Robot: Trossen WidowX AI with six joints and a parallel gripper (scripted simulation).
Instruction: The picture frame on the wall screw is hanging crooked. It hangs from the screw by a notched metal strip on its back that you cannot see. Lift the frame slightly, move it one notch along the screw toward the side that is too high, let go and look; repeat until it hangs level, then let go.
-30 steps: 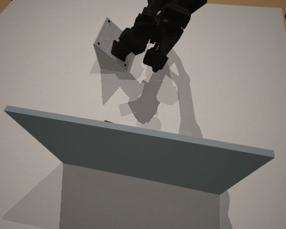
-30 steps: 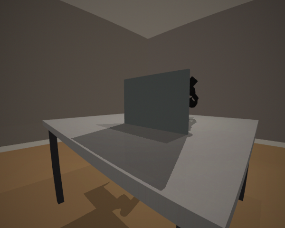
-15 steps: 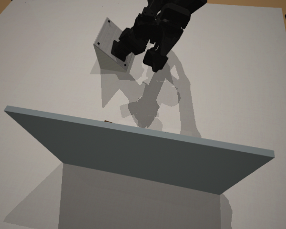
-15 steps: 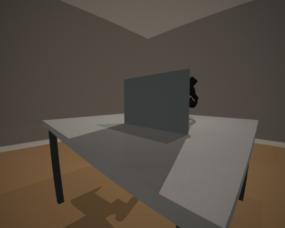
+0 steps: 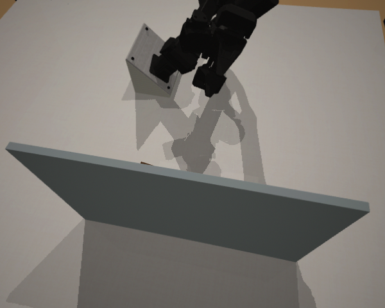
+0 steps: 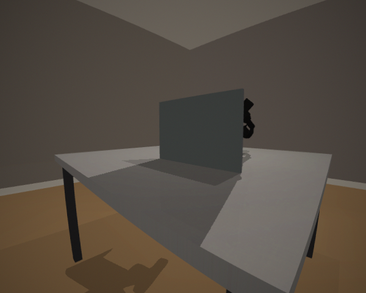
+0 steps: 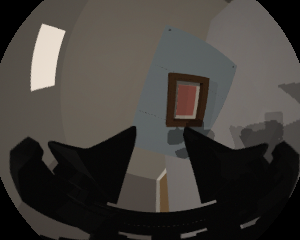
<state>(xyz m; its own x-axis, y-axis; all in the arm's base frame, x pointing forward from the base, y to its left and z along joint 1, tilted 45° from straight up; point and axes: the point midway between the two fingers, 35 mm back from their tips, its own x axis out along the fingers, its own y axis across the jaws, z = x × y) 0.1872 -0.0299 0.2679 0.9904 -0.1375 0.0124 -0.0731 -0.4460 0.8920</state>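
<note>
Now: gripper tip 19 cm short of the picture frame, 9 cm above it and 4 cm to the left of it. The rest, counted from my gripper tip: wall panel: 20 cm ahead, 10 cm below, 4 cm to the right.
</note>
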